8 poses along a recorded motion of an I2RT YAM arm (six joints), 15 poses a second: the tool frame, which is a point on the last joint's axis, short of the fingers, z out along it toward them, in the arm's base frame.
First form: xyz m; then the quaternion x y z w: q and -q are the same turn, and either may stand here.
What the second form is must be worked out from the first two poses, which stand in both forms.
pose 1, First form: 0.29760 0.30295 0.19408 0.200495 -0.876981 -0.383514 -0.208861
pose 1, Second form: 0.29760 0.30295 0.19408 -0.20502 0.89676 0.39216 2.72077
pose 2, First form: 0.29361 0.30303 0.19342 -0.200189 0.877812 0.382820 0.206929
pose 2, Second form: 0.29361 0.30303 0.19342 -0.20462 0.89723 0.39129 2.72472
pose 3, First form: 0.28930 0.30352 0.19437 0.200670 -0.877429 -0.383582 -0.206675
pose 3, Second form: 0.28930 0.30352 0.19437 -0.20510 0.89679 0.39205 2.72524
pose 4, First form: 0.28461 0.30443 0.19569 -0.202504 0.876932 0.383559 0.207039
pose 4, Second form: 0.28461 0.30443 0.19569 -0.20699 0.89635 0.39205 2.72450
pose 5, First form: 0.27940 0.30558 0.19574 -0.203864 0.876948 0.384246 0.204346
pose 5, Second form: 0.27940 0.30558 0.19574 -0.20826 0.89585 0.39253 2.73000
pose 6, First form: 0.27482 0.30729 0.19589 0.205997 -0.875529 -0.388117 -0.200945
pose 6, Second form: 0.27482 0.30729 0.19589 -0.21029 0.89376 0.39620 2.73695
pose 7, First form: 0.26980 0.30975 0.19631 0.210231 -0.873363 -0.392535 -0.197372
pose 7, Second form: 0.26980 0.30975 0.19631 -0.21445 0.89089 0.40041 2.74424
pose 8, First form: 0.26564 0.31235 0.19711 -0.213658 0.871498 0.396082 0.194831
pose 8, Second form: 0.26564 0.31235 0.19711 -0.21783 0.88853 0.40382 2.74942
